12 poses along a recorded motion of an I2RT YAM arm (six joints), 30 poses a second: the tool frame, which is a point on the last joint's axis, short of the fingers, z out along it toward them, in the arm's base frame.
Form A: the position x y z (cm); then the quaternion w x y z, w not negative.
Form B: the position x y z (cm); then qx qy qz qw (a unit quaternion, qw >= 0). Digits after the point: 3 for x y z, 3 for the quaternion.
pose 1, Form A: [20.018 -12.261 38.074 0.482 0.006 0.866 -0.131]
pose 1, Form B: [20.018 -12.261 38.074 0.006 0.866 -0.131 0.482]
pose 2, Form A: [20.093 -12.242 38.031 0.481 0.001 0.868 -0.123]
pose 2, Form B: [20.093 -12.242 38.031 0.001 0.868 -0.123 0.481]
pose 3, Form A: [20.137 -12.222 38.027 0.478 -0.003 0.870 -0.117]
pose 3, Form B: [20.137 -12.222 38.027 -0.003 0.870 -0.117 0.478]
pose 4, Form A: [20.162 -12.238 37.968 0.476 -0.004 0.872 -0.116]
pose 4, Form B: [20.162 -12.238 37.968 -0.004 0.872 -0.116 0.476]
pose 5, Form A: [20.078 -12.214 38.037 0.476 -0.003 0.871 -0.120]
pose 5, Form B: [20.078 -12.214 38.037 -0.003 0.871 -0.120 0.476]
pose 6, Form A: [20.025 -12.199 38.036 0.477 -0.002 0.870 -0.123]
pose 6, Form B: [20.025 -12.199 38.036 -0.002 0.870 -0.123 0.477]
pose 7, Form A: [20.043 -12.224 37.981 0.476 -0.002 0.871 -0.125]
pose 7, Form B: [20.043 -12.224 37.981 -0.002 0.871 -0.125 0.476]
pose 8, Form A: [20.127 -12.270 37.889 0.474 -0.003 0.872 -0.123]
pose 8, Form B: [20.127 -12.270 37.889 -0.003 0.872 -0.123 0.474]
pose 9, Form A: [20.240 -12.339 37.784 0.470 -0.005 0.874 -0.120]
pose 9, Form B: [20.240 -12.339 37.784 -0.005 0.874 -0.120 0.470]
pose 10, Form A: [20.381 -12.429 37.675 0.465 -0.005 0.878 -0.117]
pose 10, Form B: [20.381 -12.429 37.675 -0.005 0.878 -0.117 0.465]
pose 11, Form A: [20.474 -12.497 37.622 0.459 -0.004 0.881 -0.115]
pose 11, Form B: [20.474 -12.497 37.622 -0.004 0.881 -0.115 0.459]
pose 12, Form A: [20.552 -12.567 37.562 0.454 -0.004 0.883 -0.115]
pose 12, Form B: [20.552 -12.567 37.562 -0.004 0.883 -0.115 0.454]
